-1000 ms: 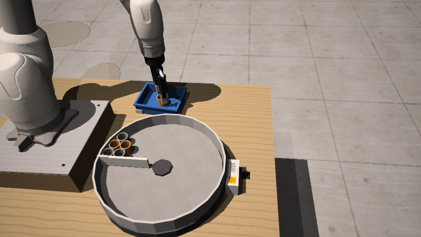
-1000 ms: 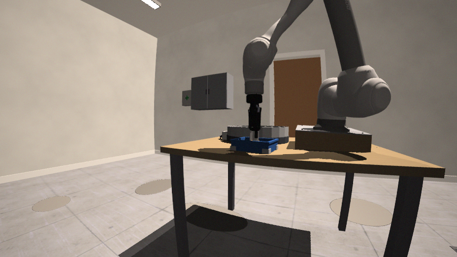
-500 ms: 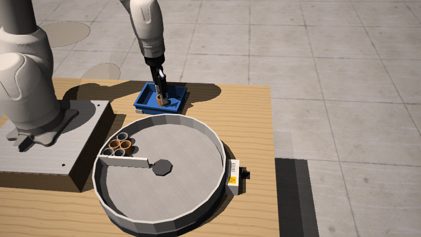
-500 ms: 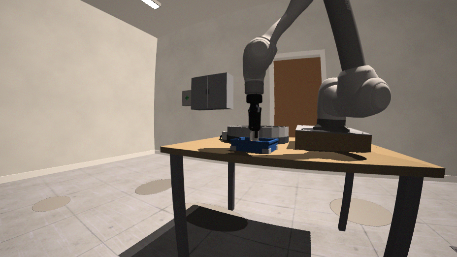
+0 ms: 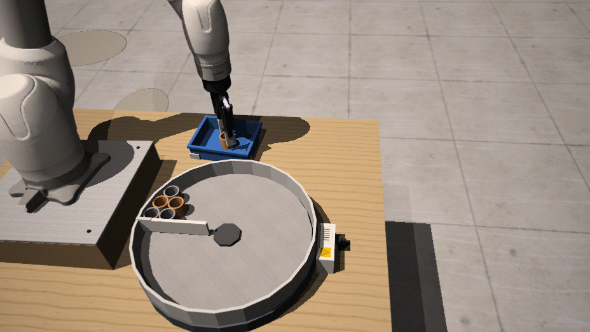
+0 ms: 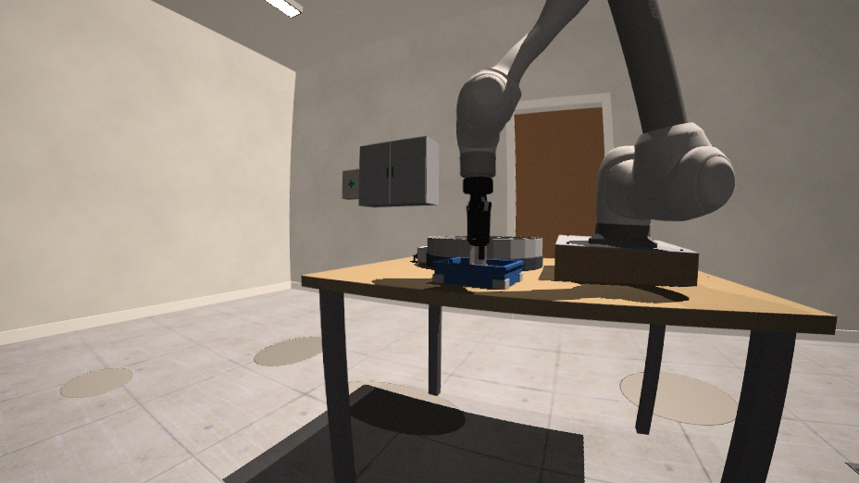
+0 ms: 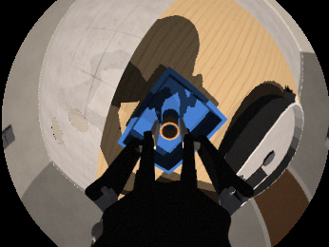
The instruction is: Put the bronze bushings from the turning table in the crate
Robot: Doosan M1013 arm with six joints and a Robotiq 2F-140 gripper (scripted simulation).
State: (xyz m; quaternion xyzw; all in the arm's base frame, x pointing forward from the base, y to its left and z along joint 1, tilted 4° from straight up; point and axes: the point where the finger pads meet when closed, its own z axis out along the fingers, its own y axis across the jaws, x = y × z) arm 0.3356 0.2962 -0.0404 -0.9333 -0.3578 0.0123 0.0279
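Now: the blue crate 30 mm below my hand. From my hand the other things lie so: round grey turning table (130 mm ahead, 350 mm to the right).
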